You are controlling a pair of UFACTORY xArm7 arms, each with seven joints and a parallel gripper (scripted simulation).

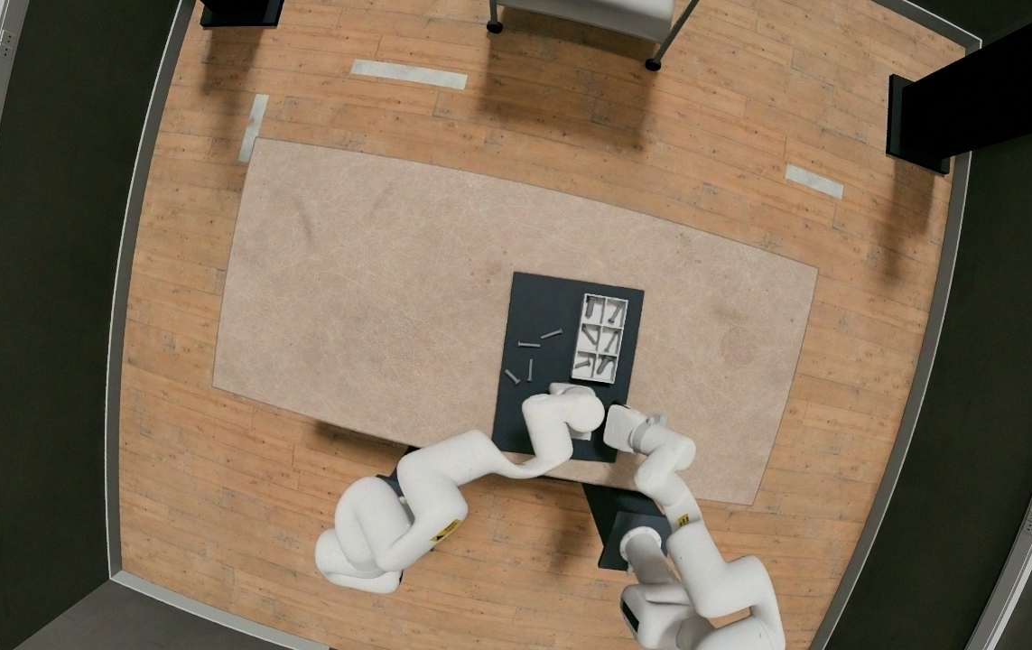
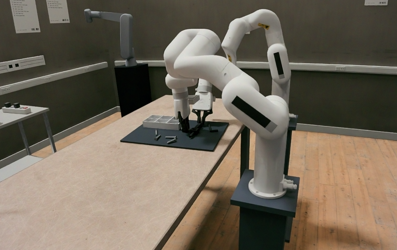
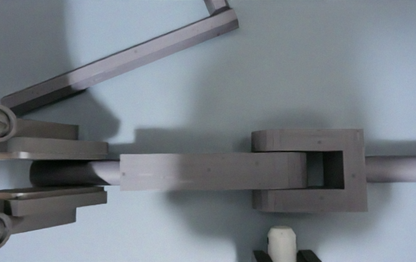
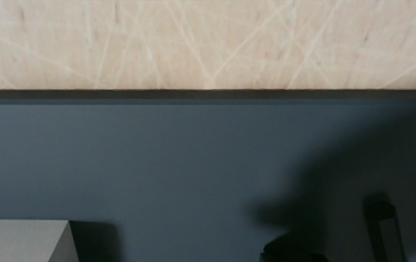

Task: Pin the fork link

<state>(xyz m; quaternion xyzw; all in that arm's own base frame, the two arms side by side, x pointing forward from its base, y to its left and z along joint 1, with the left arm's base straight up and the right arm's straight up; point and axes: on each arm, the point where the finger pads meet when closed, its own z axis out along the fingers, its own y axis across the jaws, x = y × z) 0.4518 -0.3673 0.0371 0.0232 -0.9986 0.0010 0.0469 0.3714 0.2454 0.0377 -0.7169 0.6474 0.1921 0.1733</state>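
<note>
The thicker pin is 10 mm below my left hand. Round my left hand: black l-shaped piece: 120 mm behind, 50 mm to the right, 20 mm below; black eye plate: 50 mm behind, 40 mm to the right, 20 mm below; dark mat: 50 mm ahead, 30 mm below.
The black eye plate is 60 mm to the left of my right hand and 20 mm below it. Round my right hand: black l-shaped piece (70 mm behind, 40 mm to the left, 20 mm below); then thicker pin (100 mm to the left, 50 mm ahead, 20 mm below); then dark mat (100 mm to the left, 100 mm ahead, 30 mm below).
</note>
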